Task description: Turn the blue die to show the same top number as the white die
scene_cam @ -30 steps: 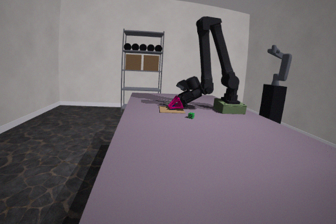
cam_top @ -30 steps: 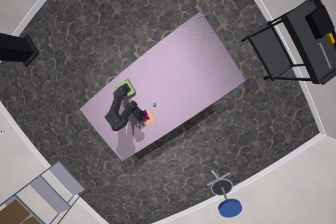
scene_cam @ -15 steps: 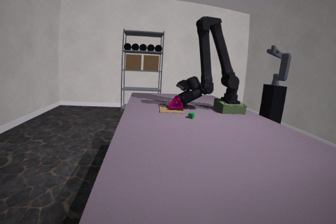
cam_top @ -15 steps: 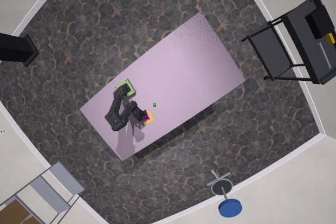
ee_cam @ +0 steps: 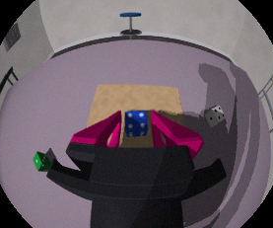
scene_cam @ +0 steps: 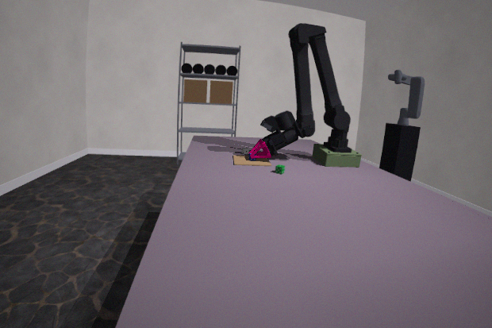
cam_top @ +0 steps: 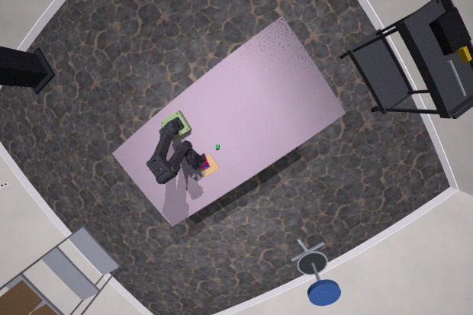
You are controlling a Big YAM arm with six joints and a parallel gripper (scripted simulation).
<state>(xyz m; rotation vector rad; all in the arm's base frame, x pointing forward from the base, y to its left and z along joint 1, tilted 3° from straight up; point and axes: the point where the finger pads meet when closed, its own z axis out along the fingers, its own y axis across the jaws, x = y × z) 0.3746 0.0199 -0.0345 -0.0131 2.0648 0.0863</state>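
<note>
Right now the blue die is 1 cm below my hand. From my hand the other things lie so: white die (13 cm to the right, 1 cm below, 1 cm ahead); tan mat (2 cm below); green die (15 cm to the left, 8 cm behind, 1 cm below).
</note>
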